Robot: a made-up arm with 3 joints. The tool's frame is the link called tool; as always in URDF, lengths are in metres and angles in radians. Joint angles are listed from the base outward. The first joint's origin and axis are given. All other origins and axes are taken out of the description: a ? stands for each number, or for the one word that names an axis. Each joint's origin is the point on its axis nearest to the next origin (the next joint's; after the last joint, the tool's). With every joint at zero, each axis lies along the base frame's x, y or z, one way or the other. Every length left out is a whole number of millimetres.
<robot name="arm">
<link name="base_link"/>
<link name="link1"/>
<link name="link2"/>
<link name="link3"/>
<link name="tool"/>
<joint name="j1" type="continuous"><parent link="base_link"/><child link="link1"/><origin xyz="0.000 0.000 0.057"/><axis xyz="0 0 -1"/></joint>
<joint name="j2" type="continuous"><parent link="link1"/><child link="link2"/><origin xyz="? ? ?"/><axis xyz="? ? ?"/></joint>
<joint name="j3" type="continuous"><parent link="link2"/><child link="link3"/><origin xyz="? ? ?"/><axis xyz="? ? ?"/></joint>
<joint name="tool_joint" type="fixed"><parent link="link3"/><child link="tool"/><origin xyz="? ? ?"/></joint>
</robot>
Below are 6 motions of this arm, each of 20 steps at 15 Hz.
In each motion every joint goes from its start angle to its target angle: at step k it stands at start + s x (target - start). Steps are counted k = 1, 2, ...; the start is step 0. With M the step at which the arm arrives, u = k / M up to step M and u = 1 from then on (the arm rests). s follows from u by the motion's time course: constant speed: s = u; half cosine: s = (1 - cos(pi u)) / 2; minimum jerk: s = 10 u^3 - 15 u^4 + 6 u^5.
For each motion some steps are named. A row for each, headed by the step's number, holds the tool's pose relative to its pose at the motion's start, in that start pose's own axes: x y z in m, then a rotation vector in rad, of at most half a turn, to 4 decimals.
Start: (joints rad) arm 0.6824 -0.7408 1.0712
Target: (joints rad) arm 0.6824 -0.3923 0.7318
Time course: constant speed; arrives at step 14
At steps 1, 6, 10, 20:
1: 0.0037 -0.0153 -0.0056 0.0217 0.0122 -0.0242
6: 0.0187 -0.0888 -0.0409 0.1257 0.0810 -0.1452
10: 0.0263 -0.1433 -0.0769 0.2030 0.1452 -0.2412
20: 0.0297 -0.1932 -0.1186 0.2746 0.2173 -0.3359

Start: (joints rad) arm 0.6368 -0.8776 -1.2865
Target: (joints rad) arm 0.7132 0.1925 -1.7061
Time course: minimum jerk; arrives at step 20
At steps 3, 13, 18, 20:
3: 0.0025 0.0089 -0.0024 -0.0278 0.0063 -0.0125
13: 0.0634 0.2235 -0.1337 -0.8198 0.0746 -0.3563
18: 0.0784 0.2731 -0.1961 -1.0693 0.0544 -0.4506
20: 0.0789 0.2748 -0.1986 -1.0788 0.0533 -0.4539

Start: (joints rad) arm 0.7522 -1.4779 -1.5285
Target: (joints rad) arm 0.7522 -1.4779 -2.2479
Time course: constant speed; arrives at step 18
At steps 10, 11, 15, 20:
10: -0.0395 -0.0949 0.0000 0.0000 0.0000 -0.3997
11: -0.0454 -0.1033 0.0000 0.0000 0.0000 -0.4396
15: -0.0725 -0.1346 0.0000 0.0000 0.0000 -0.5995
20: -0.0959 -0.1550 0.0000 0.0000 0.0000 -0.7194

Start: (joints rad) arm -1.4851 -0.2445 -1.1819
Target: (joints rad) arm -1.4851 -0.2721 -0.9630
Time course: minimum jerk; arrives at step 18
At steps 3, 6, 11, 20:
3: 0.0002 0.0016 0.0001 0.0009 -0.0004 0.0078
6: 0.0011 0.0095 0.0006 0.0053 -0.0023 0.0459
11: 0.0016 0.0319 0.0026 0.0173 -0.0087 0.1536
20: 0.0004 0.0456 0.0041 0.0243 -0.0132 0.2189

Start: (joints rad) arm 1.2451 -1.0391 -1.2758
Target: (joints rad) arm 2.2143 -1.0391 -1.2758
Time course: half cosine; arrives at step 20
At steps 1, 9, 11, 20:
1: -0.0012 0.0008 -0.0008 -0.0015 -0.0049 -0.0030
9: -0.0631 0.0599 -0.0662 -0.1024 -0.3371 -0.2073
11: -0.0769 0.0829 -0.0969 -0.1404 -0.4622 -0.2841
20: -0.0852 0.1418 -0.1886 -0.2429 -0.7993 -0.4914

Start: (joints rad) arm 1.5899 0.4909 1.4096
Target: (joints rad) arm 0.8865 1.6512 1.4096
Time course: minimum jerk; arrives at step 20
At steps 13, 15, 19, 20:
13: 0.1673 0.1137 -0.4562 0.7824 0.5801 0.3301
15: 0.1600 0.1601 -0.5563 0.9016 0.7124 0.3500
19: 0.1428 0.1992 -0.6345 0.9898 0.8206 0.3560
20: 0.1425 0.1996 -0.6354 0.9908 0.8218 0.3560

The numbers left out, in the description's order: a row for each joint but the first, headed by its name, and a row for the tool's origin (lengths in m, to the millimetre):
j2: xyz 0.097 0.404 0.000, axis 0 1 0
j3: xyz 0.051 0.000 0.420, axis 0 0 1
tool: xyz 0.254 -0.050 0.000

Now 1 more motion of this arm.
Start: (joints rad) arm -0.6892 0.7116 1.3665
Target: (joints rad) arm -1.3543 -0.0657 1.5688
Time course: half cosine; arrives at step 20
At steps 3, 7, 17, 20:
3: 0.0097 0.0413 -0.0095 -0.0461 0.0143 0.0390
7: 0.0285 0.2088 -0.0612 -0.2267 0.0648 0.2045
17: -0.1356 0.6626 -0.3149 -0.7377 0.1402 0.7874
20: -0.1629 0.6900 -0.3383 -0.7760 0.1399 0.8381

